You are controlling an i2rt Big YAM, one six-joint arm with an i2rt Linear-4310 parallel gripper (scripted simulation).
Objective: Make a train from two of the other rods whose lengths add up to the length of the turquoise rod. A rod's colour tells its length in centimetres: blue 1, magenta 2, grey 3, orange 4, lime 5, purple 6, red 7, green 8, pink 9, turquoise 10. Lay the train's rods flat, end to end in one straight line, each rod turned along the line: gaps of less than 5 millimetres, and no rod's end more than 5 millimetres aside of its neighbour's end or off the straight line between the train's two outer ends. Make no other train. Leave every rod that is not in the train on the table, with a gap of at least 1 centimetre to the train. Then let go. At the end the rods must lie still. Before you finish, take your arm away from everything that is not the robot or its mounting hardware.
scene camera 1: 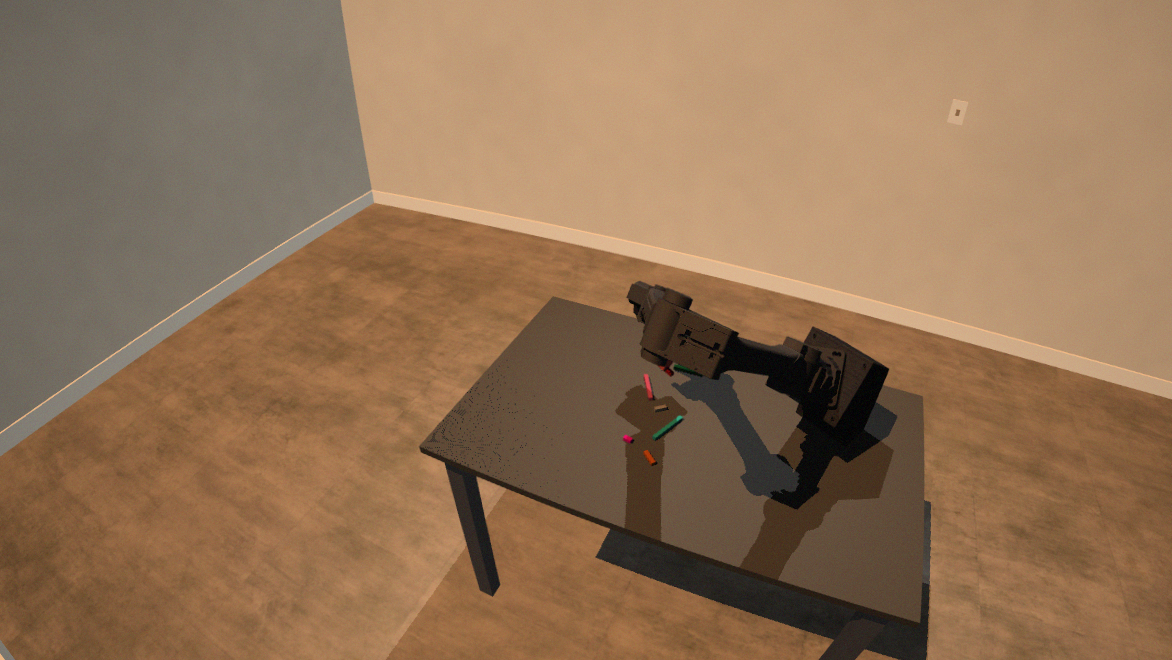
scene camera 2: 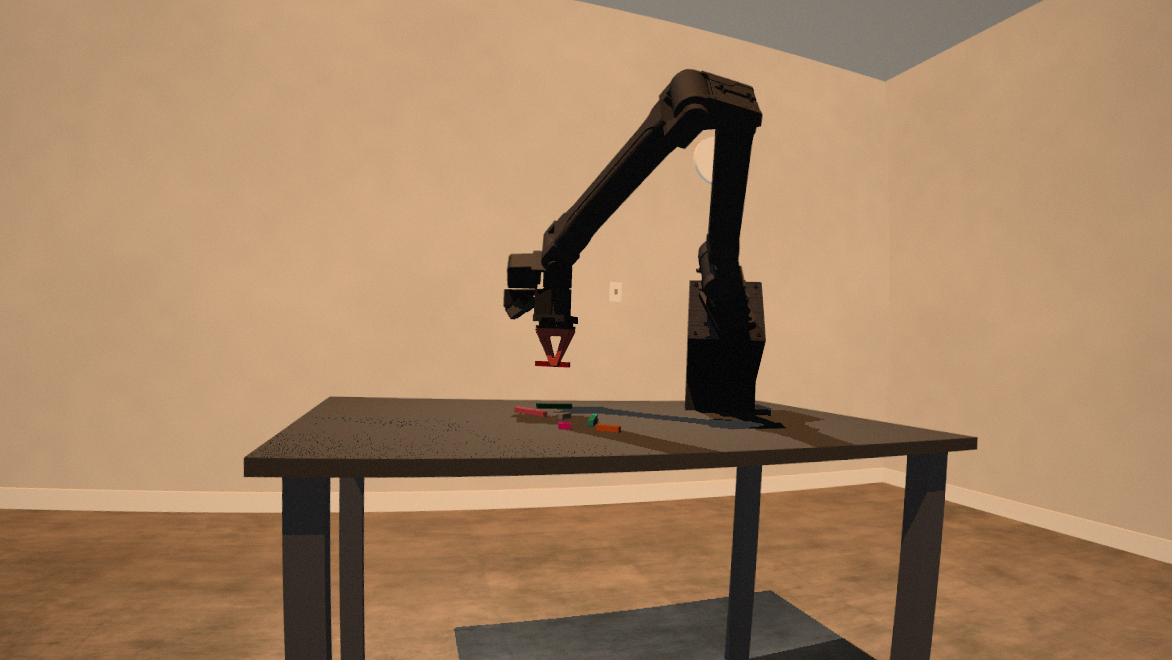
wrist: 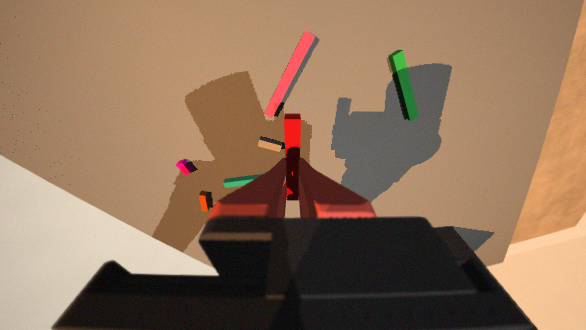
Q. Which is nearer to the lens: the red rod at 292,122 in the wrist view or the pink rod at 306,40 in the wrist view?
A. The red rod.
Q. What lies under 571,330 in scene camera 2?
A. My gripper.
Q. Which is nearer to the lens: the red rod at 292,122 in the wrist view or the green rod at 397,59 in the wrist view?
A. The red rod.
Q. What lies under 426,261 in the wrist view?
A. My gripper.
